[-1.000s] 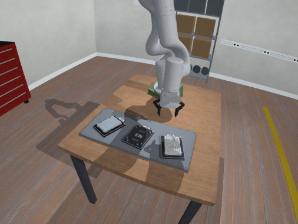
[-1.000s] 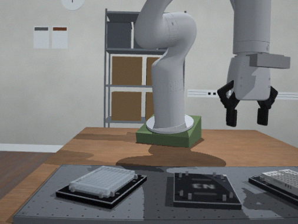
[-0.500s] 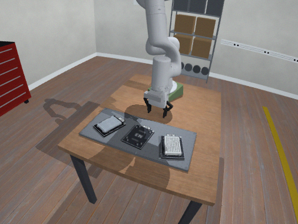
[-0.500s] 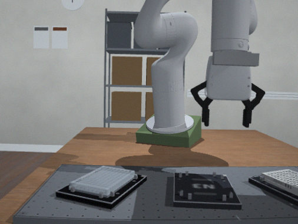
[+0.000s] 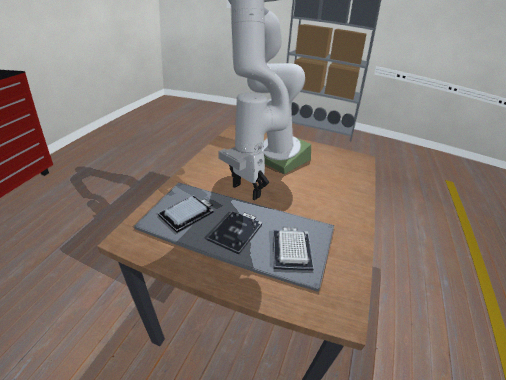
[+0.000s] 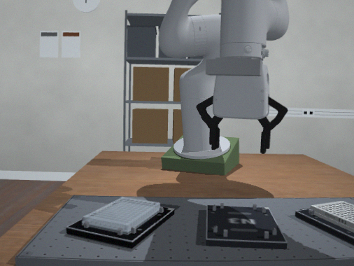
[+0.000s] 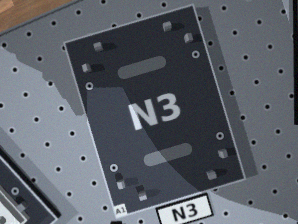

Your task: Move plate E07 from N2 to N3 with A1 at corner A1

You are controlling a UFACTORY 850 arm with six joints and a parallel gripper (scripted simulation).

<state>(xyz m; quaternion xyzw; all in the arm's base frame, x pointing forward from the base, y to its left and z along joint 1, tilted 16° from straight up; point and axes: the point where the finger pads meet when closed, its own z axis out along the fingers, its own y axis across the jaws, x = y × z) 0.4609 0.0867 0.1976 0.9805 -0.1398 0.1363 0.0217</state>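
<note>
Now: the clear well plate 80 mm ahead of my hand, 200 mm to the right of it and 110 mm below it. The rest, counted from my hand: white well plate (60 mm ahead, 200 mm to the left, 110 mm below); then landing nest N3 (70 mm ahead, 130 mm below); then A1 corner mark (30 mm ahead, 120 mm to the right, 120 mm below).
</note>
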